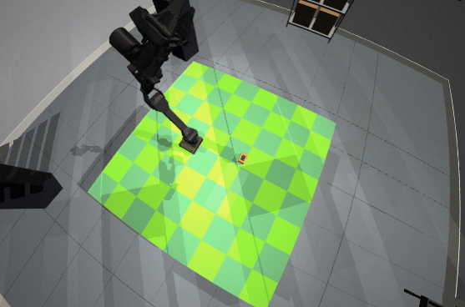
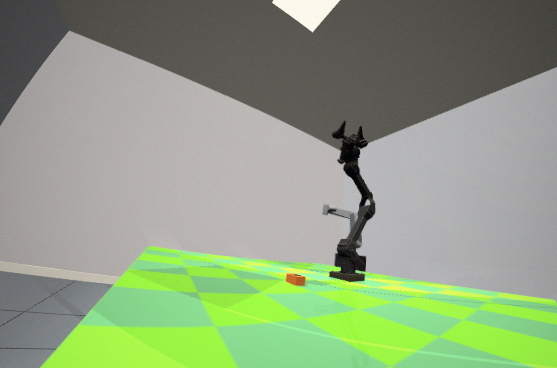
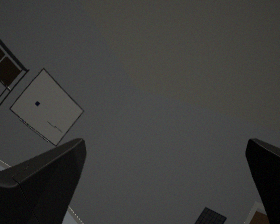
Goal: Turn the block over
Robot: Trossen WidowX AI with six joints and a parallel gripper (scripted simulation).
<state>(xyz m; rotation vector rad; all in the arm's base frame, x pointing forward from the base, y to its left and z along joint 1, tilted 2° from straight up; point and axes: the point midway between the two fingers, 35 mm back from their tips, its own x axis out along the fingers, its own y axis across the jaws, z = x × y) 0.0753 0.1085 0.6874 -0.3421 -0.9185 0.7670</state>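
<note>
Right now my gripper tip is 720 mm above the orange block, 230 mm short of it and 20 mm to the left of it.
</note>
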